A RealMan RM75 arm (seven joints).
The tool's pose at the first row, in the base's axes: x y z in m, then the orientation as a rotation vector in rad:
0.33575 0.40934 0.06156 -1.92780 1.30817 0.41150
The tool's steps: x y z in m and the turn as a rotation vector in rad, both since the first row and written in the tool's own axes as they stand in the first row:
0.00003 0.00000 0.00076 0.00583 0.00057 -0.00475
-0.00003 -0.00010 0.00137 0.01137 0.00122 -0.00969
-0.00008 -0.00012 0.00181 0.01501 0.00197 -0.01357
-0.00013 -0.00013 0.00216 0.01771 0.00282 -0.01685
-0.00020 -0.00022 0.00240 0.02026 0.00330 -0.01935
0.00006 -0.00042 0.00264 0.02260 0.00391 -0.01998
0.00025 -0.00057 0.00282 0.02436 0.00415 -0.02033
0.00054 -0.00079 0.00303 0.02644 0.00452 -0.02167
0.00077 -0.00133 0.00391 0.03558 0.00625 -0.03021
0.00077 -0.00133 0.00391 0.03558 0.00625 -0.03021
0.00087 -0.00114 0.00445 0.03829 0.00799 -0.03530
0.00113 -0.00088 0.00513 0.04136 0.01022 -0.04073
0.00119 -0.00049 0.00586 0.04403 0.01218 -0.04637
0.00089 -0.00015 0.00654 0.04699 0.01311 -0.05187
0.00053 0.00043 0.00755 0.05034 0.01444 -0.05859
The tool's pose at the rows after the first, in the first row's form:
0.33587 0.40988 0.06104 -1.92598 1.30356 0.40437
0.33602 0.41039 0.06071 -1.92453 1.29882 0.39730
0.33608 0.41075 0.06046 -1.92407 1.29526 0.39205
0.33612 0.41104 0.06026 -1.92409 1.29240 0.38769
0.33621 0.41128 0.06019 -1.92361 1.29009 0.38417
0.33653 0.41132 0.05994 -1.92229 1.28978 0.38161
0.33677 0.41136 0.05977 -1.92113 1.28952 0.37995
0.33712 0.41137 0.05953 -1.92033 1.28834 0.37745
0.33783 0.41197 0.05903 -1.91833 1.28050 0.36506
0.33783 0.41197 0.05903 -1.91833 1.28050 0.36506
0.33778 0.41226 0.05853 -1.91970 1.27635 0.35900
0.33776 0.41255 0.05781 -1.92115 1.27215 0.35207
0.33754 0.41297 0.05713 -1.92292 1.26757 0.34557
0.33721 0.41360 0.05673 -1.92391 1.26247 0.33988
0.33668 0.41447 0.05605 -1.92540 1.25637 0.33295

